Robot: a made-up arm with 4 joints.
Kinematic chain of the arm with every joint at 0, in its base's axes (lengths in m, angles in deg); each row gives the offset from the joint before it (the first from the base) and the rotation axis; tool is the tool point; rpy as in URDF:
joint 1: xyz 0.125 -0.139 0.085 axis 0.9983 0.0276 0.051
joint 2: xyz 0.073 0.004 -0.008 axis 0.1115 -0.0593 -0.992
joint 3: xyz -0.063 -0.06 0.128 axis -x
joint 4: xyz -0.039 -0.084 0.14 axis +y
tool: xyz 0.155 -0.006 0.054 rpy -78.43 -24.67 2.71
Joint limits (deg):
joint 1: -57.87..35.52
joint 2: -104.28..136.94
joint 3: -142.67..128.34
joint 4: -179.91..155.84
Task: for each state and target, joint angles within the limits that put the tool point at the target. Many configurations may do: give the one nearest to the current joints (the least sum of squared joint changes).
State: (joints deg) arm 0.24 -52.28 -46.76 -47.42
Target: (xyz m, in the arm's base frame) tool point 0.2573 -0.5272 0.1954
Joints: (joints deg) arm 12.72 -17.39 -61.83 -55.77
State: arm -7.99 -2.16 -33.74 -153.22
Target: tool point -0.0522 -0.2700 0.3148
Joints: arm -21.75 -4.93 -32.62 -171.84
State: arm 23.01 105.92 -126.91 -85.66
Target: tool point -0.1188 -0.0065 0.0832
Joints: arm 35.52 98.83 -101.90 -55.52
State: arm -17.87 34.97 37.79 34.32
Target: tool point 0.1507 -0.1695 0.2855
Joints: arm -36.19 16.32 9.76 69.50
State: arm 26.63 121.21 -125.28 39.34
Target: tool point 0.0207 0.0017 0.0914
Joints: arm 35.17 136.94 -110.58 -0.91
